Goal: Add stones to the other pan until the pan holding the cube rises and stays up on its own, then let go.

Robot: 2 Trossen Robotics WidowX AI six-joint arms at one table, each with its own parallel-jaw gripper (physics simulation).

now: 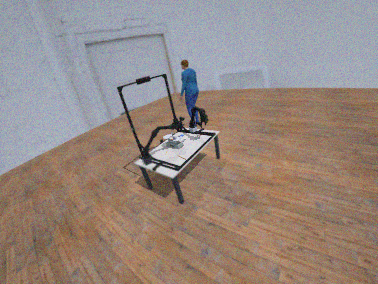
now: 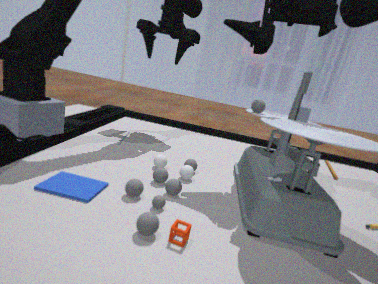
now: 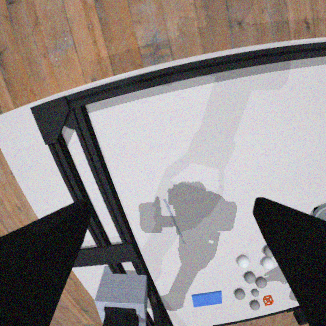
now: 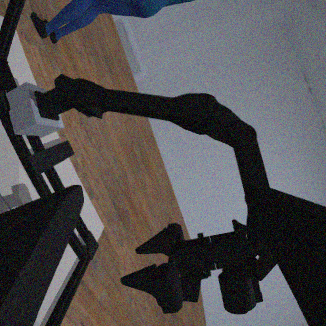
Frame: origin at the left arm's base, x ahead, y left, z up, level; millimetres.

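Seen in the pictures: left gripper, between the fingertips: (image 1: 203, 126) (image 2: 162, 61) (image 3: 173, 206) (image 4: 128, 264); right gripper, between the fingertips: (image 1: 184, 121) (image 4: 165, 192); left arm's base, origin of its link: (image 1: 192, 127) (image 2: 24, 96) (image 3: 120, 314) (image 4: 46, 106); right arm's base, origin of its link: (image 1: 146, 157).
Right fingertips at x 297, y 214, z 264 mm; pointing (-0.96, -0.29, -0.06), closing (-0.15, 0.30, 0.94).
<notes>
Pixels of each thing's top centre, then the offset from my right fingertips to it. "spot": a spot on its surface instead. Level surfaces: height alone.
- grey balance scale, centre of its top: (image 2: 313, 72) (image 1: 171, 132) 107 mm right, 197 mm ahead, 118 mm down
- grey stone, centre of its top: (image 2: 260, 99) 39 mm right, 122 mm ahead, 180 mm down
- orange wire-frame cube, centre of its top: (image 2: 181, 225) (image 3: 269, 303) 318 mm right, 97 mm ahead, 331 mm down
- flat blue pad, centre of its top: (image 2: 74, 184) (image 3: 206, 299) 299 mm right, 86 mm back, 347 mm down
- black frame, a spot on its surface: (image 3: 107, 181) spot: 72 mm left, 306 mm back, 333 mm down
- table, height of its surface: 351 mm down
A grey balance scale (image 2: 272, 203) (image 1: 175, 144) stands at the right of the table. Its far pan holds one grey stone (image 2: 258, 106); its near pan (image 2: 300, 129) looks empty. An orange wire-frame cube (image 2: 179, 233) (image 3: 268, 300) lies on the table, beside several loose grey and white stones (image 2: 159, 183) (image 3: 250, 278). My left gripper (image 2: 163, 56) (image 3: 173, 206) (image 1: 203, 118) (image 4: 128, 264) is open and empty, high above the stones. My right gripper (image 2: 250, 34) (image 1: 179, 121) is open and empty, high above the scale.
A flat blue pad (image 2: 73, 186) (image 3: 207, 298) lies left of the stones. A black frame (image 3: 107, 181) (image 2: 92, 115) runs around the table's edge, with a tall gantry (image 1: 143, 80). A person in blue (image 1: 189, 84) stands behind the table (image 1: 171, 172).
</notes>
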